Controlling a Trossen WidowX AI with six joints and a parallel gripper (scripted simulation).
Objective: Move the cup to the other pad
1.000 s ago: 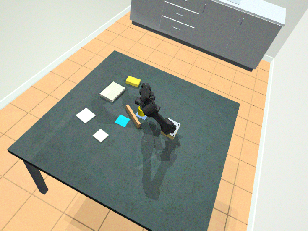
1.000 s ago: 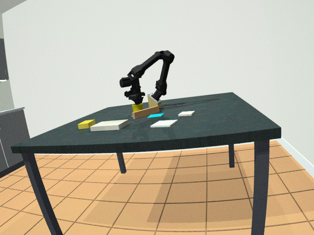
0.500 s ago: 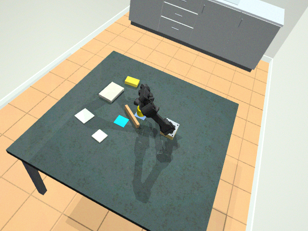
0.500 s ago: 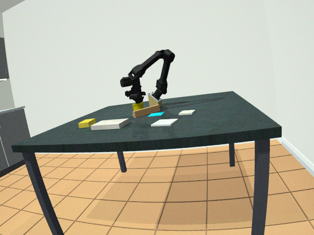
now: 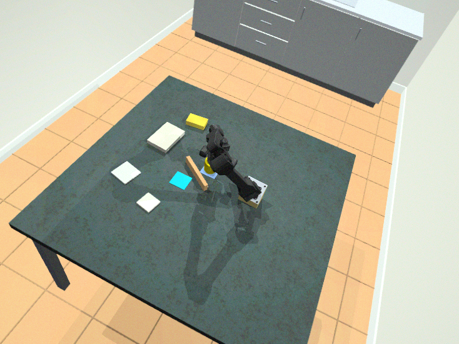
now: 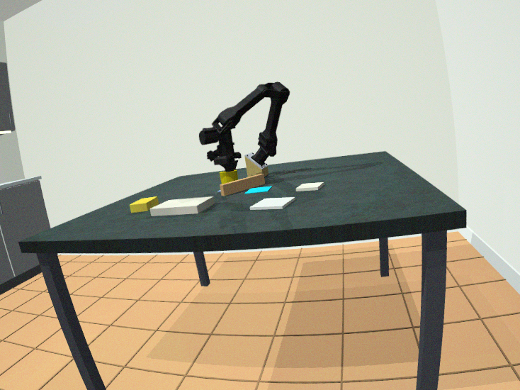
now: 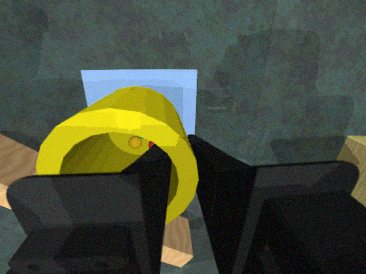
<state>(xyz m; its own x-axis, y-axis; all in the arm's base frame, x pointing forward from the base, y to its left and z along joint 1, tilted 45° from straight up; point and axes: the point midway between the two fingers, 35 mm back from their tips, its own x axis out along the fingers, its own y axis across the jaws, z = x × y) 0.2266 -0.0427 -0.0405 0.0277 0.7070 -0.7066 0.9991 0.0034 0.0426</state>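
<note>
Now: the pale blue pad 30 mm ahead of my gripper tip and 40 mm below it. From my gripper tip the other things lie so: wooden bar: 70 mm ahead, 70 mm to the left, 30 mm below; then cyan pad: 120 mm ahead, 140 mm to the left, 40 mm below; then yellow cup: 20 mm ahead.
</note>
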